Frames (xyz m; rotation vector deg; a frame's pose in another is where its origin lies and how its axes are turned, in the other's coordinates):
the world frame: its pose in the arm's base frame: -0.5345 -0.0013 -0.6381 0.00 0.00 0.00
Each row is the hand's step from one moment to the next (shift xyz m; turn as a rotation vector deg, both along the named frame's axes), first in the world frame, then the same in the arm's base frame.
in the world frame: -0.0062 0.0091 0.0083 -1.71 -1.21 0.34
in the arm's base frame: -0.0062 0.0091 0.0083 -1.71 -1.21 0.34
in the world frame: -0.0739 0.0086 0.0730 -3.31 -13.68 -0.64
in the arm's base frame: -0.0739 0.0086 0.0730 -3.31 -13.68 -0.64
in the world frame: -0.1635 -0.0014 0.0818 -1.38 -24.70 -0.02
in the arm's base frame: -0.1635 -0.0014 0.0818 -1.38 -24.70 -0.02
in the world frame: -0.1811 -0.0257 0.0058 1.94 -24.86 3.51
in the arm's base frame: -0.1811 -0.0257 0.0058 1.94 -24.86 3.51
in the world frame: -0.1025 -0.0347 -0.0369 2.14 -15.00 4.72
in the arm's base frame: -0.1025 -0.0347 -0.0369 2.14 -15.00 4.72
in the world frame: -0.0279 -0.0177 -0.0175 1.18 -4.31 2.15
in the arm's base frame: -0.0279 -0.0177 -0.0175 1.18 -4.31 2.15
